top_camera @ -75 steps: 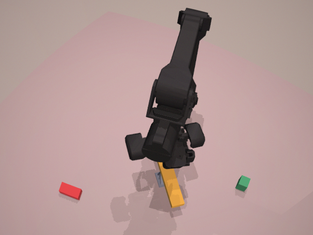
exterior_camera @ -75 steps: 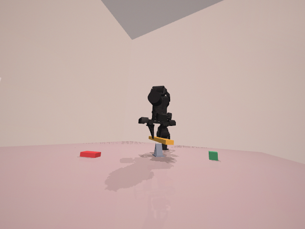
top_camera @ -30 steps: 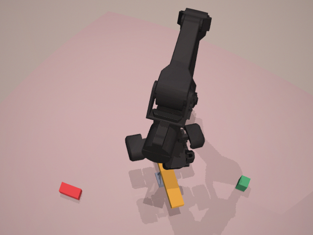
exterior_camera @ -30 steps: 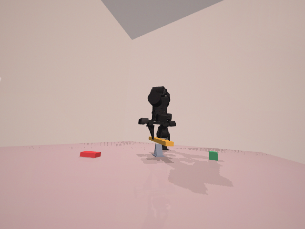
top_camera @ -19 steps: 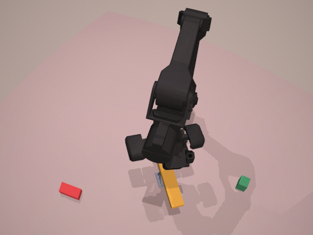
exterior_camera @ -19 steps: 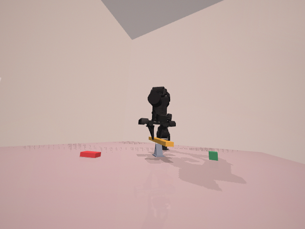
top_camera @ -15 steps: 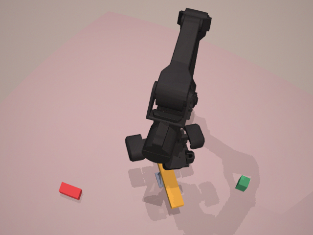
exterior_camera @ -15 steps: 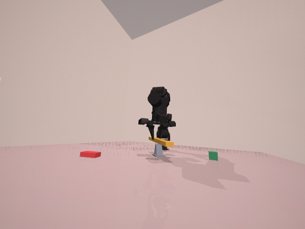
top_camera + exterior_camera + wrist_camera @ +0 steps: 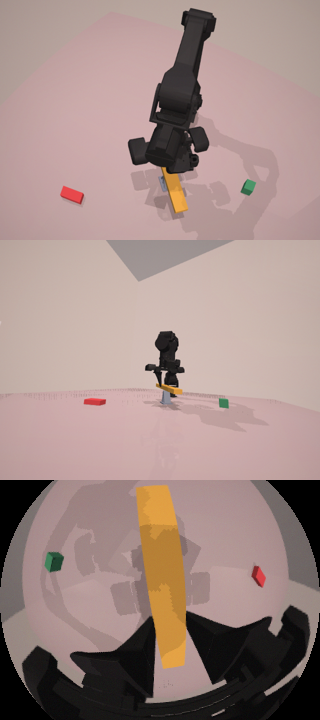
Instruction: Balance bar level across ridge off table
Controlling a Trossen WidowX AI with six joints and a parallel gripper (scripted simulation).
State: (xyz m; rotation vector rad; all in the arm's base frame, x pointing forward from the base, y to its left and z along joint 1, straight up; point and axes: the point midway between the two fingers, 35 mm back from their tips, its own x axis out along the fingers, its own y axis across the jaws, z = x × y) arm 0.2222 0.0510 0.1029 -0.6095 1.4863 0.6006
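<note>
The orange bar lies 20 mm ahead of my gripper tip and 20 mm to the left of it. Round my gripper tip: flat red block 210 mm ahead, 180 mm to the right, 60 mm below; then green cube 70 mm behind, 250 mm to the left, 50 mm below.
</note>
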